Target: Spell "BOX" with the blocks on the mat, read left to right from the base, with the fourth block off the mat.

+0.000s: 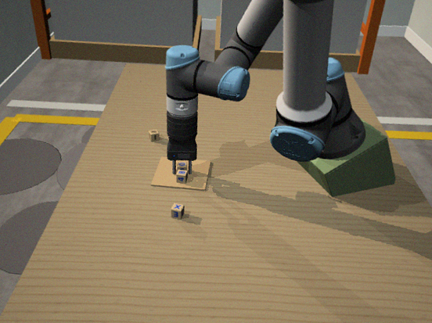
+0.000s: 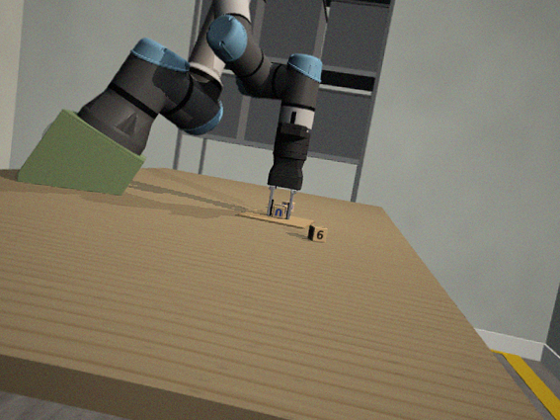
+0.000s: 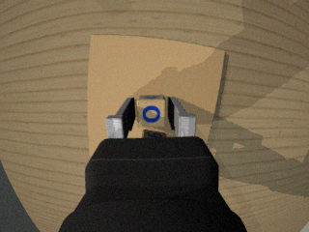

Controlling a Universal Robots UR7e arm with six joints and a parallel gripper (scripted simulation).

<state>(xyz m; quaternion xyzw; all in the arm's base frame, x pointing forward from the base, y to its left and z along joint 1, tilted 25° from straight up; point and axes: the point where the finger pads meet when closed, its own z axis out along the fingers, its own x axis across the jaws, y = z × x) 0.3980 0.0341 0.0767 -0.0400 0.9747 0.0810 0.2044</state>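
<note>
Right now my hand is 10 mm above the O block. From my hand the other things lie so: B block: 40 mm to the left, 10 mm below; then X block: 10 mm behind, 180 mm to the left, 10 mm below; then mat: 20 mm below.
</note>
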